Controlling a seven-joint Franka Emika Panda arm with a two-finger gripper.
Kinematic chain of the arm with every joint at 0, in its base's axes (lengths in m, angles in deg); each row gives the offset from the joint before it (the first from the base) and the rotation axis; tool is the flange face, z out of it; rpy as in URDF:
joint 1: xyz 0 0 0.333 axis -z
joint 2: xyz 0 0 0 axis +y
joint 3: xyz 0 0 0.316 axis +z
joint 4: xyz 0.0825 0 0 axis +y
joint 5: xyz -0.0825 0 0.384 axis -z
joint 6: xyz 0 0 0 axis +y
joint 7: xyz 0.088 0 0 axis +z
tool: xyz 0 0 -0.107 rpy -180 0 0
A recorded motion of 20 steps. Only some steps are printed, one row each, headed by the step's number.
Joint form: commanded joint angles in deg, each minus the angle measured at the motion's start. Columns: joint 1, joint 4, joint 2, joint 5, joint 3, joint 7, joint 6.
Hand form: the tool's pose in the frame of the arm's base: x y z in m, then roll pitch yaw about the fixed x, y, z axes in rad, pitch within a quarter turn. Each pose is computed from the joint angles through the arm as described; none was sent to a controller.
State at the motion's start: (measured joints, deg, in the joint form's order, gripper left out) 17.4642 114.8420 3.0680 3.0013 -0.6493 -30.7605 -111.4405
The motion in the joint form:
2: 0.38 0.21 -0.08 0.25 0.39 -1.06 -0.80
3: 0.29 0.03 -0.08 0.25 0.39 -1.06 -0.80
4: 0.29 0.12 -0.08 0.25 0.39 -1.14 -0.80
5: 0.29 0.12 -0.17 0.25 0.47 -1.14 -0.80
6: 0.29 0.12 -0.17 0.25 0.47 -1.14 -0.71
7: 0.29 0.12 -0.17 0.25 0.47 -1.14 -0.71
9: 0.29 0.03 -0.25 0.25 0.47 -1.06 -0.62
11: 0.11 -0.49 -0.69 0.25 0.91 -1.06 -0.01
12: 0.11 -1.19 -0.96 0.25 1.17 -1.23 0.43
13: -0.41 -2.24 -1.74 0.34 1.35 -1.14 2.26
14: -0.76 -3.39 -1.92 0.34 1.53 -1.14 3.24
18: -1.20 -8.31 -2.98 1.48 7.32 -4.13 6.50
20: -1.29 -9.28 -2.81 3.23 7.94 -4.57 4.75
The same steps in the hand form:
2: 0.5248 -0.1755 0.4213 3.0450 0.0598 -0.8501
3: 0.5258 -0.1749 0.4228 3.0466 0.0571 -0.8484
4: 0.5254 -0.1748 0.4220 3.0457 0.0584 -0.8499
5: 0.5255 -0.1740 0.4229 3.0466 0.0570 -0.8484
6: 0.5254 -0.1739 0.4228 3.0457 0.0584 -0.8486
7: 0.5254 -0.1739 0.4228 3.0457 0.0584 -0.8486
9: 0.5254 -0.1740 0.4242 3.0465 0.0573 -0.8472
11: 0.5272 -0.1684 0.4317 3.0497 0.0520 -0.8367
12: 0.5291 -0.1664 0.4393 3.0542 0.0438 -0.8353
13: 0.5296 -0.1598 0.4528 3.0524 0.0427 -0.8226
14: 0.5324 -0.1554 0.4626 3.0552 0.0373 -0.8142
18: 0.5506 -0.0995 0.5088 3.0630 -0.0181 -0.7544
20: 0.5575 -0.0957 0.5181 3.0645 -0.0712 -0.7385

